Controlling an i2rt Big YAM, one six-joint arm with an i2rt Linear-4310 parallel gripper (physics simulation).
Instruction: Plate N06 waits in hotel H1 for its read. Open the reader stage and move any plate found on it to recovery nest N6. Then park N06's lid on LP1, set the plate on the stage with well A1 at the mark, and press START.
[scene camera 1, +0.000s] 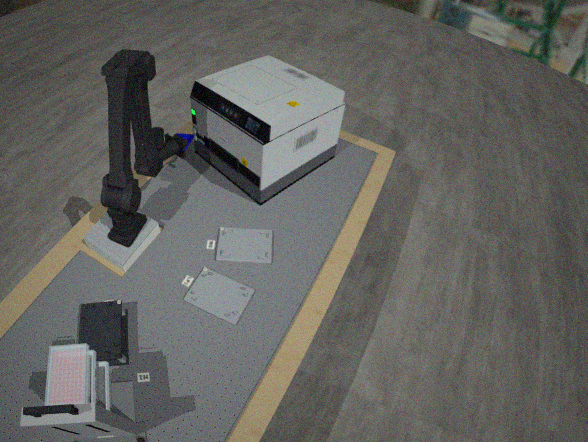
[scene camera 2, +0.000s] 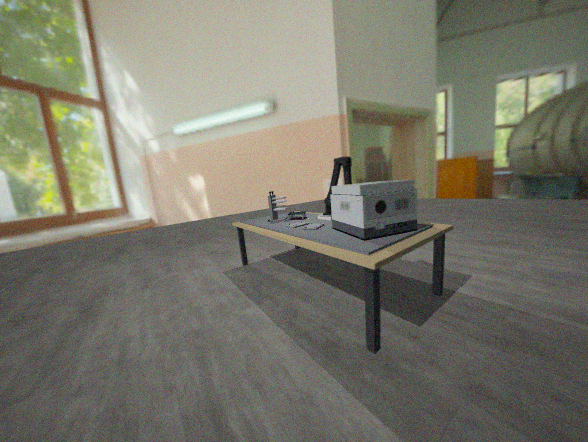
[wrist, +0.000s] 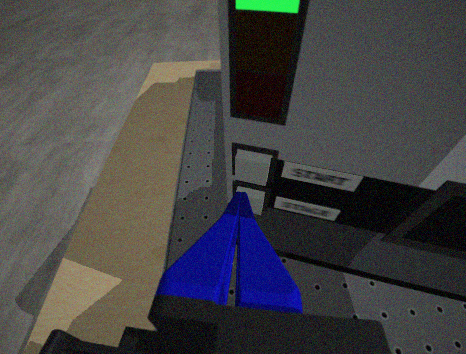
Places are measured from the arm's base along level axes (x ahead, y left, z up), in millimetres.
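Pixels of known places: gripper, fingertip midpoint: (scene camera 1: 193, 136) (wrist: 240, 198); arm's base at its link origin: (scene camera 1: 128, 228) (scene camera 2: 330, 214).
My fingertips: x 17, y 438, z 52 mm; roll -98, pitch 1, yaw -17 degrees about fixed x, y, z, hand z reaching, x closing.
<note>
Ahead of a thing's pixels: the offset from my fingertips to its middle. "spot": to the spot under its first point.
The white reader @[252 mm ahead, 96 mm left, 66 mm up] (scene camera 1: 300, 120) (scene camera 2: 375, 210) stands at the far end of the table, its green light @[spot: 9 mm ahead, 2 mm left, 107 mm up] (scene camera 1: 193, 112) (wrist: 267, 5) lit; no stage shows outside its front in scene camera 1. My blue gripper (scene camera 1: 191, 137) (wrist: 240, 198) is shut and empty, at the reader's front left corner. In the wrist view its tips overlap the lower left of the STAGE button @[7 mm ahead, 3 mm left, 5 mm down] (wrist: 257, 200), below the START button @[7 mm ahead, 3 mm left, 27 mm up] (wrist: 253, 168); contact cannot be told. The hotel @[207 mm ahead, 950 mm right, 57 mm up] (scene camera 1: 57, 419) (scene camera 2: 272, 207) holds a pinkish plate @[186 mm ahead, 916 mm right, 138 mm up] (scene camera 1: 68, 375) on top. Its H1 label @[spot: 245 mm ahead, 822 mm right, 90 mm down] (scene camera 1: 143, 377) lies beside it.
Two flat grey pads @[spot: 350 mm ahead, 342 mm right, 78 mm down] (scene camera 1: 245, 245) @[spot: 344 mm ahead, 525 mm right, 80 mm down] (scene camera 1: 220, 295) lie mid-table, their small labels too blurred to read surely. A black holder @[100 mm ahead, 768 mm right, 52 mm down] (scene camera 1: 101, 330) stands beside the hotel. The arm's pale base (scene camera 1: 140, 247) is at the left edge. The wooden table edge (wrist: 130, 165) runs left of the gripper.
</note>
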